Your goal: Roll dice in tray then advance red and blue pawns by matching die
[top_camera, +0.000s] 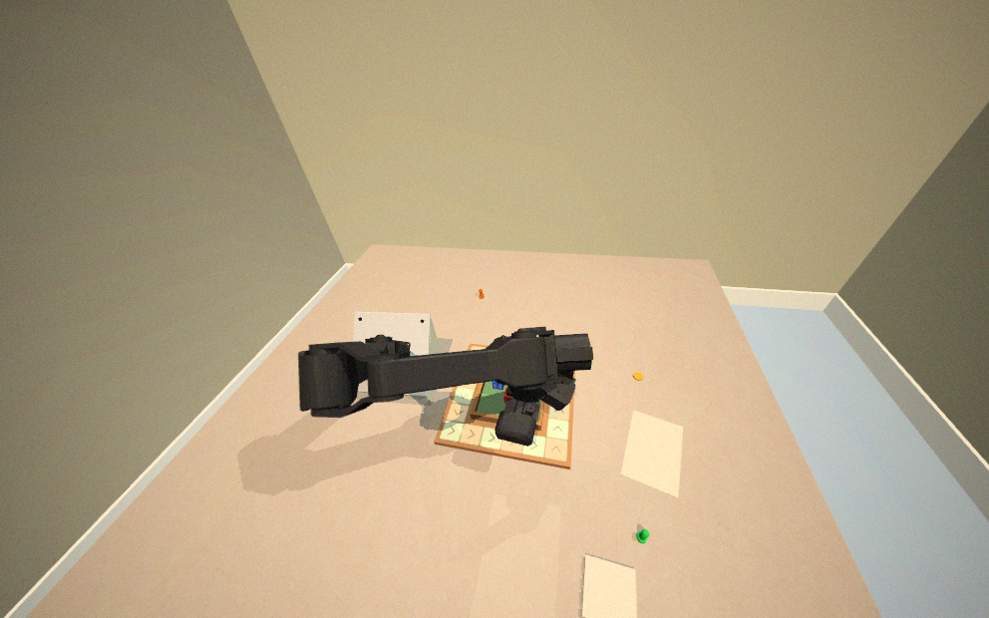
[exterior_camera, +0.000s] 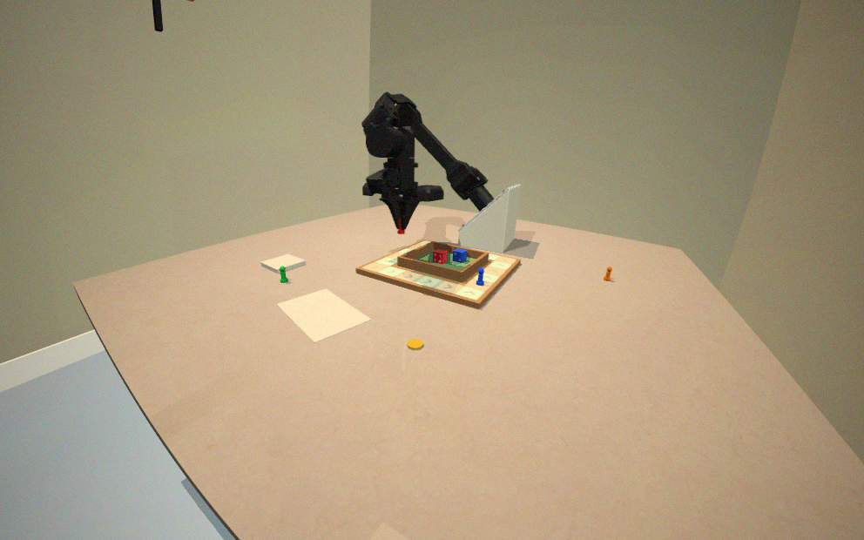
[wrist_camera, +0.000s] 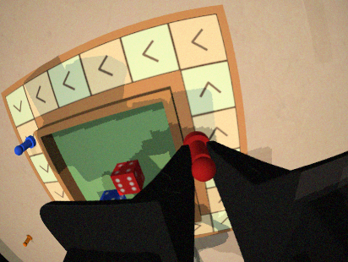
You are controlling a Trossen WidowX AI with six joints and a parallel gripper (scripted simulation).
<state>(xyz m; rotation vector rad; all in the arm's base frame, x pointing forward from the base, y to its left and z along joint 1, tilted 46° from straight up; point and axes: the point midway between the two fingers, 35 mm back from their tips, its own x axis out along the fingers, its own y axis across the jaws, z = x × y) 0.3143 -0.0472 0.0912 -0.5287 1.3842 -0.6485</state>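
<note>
Right now the blue pawn is 2 cm ahead of my gripper tip, 20 cm to the left of it and 6 cm below it. From my gripper tip the other things lie so: green tray (5 cm behind, 9 cm to the left, 8 cm below); green pawn (21 cm ahead, 15 cm to the right, 7 cm below); red pawn (1 cm above).
</note>
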